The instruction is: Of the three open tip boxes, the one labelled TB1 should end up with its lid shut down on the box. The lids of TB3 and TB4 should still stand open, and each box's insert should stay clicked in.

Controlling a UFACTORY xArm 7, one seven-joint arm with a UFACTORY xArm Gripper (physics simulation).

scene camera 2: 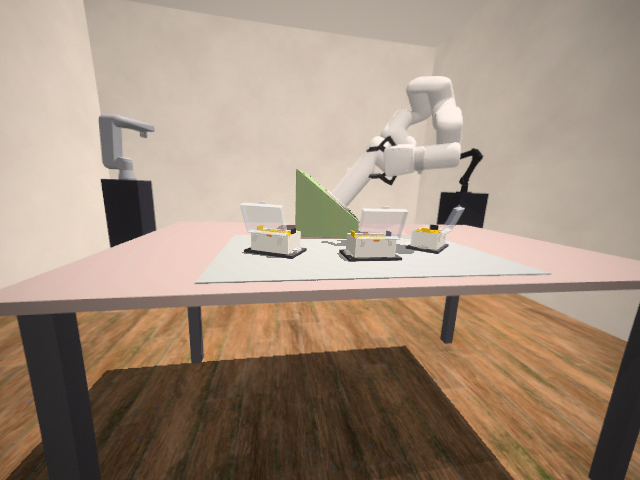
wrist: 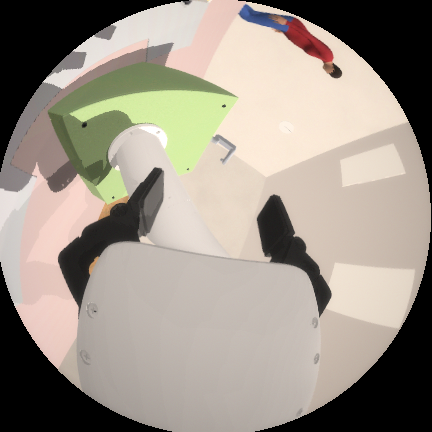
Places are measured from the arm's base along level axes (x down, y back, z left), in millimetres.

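Pixels of known places: gripper, fingertip midpoint: (scene camera 2: 368, 163) (wrist: 215, 194); arm's base at its link origin: (scene camera 2: 337, 201) (wrist: 136, 147).
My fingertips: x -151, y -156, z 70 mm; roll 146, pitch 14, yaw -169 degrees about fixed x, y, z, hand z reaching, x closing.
For each thing: its top centre in the pictures, then the offset to it from my fingertips. "pt": a spot on its surface instead. Level surfaces: height alone.
- left box at its top centre: (scene camera 2: 278, 229) dz -332, dx +221, dy -166 mm
- middle box at its top centre: (scene camera 2: 369, 233) dz -67, dx +221, dy -229 mm
- right box at its top centre: (scene camera 2: 426, 228) dz +183, dx +221, dy -130 mm
- left lid at a spot on its surface: (scene camera 2: 263, 217) pt dz -373, dx +176, dy -247 mm
- middle lid at a spot on its surface: (scene camera 2: 385, 222) pt dz -62, dx +175, dy -320 mm
- right lid at a spot on its surface: (scene camera 2: 454, 219) pt dz +211, dx +176, dy -226 mm
- pale mat at its surface level: dx +287 mm
- pink table at its surface level: dx +290 mm
Three tip boxes stand on the mat in the scene view, each with its lid up: a left box (scene camera 2: 275, 243), a middle box (scene camera 2: 373, 250) and a right box (scene camera 2: 428, 240). The left lid (scene camera 2: 263, 217), the middle lid (scene camera 2: 385, 222) and the right lid (scene camera 2: 454, 219) are clear and stand open. Yellow-orange inserts show at the box tops. The labels are too small to read, so I cannot tell which box is TB1, TB3 or TB4. My gripper (scene camera 2: 370, 162) (wrist: 215, 194) is open and empty, high above the table and pointing left in the scene view, away from the boxes.
A green wedge (scene camera 2: 320, 212) (wrist: 185, 107) carries my arm's base behind the boxes. The pale mat (scene camera 2: 310, 269) lies on the pink table (scene camera 2: 129, 260). A grey arm (scene camera 2: 109, 142) on a black stand and a black arm (scene camera 2: 471, 167) stand beyond the table.
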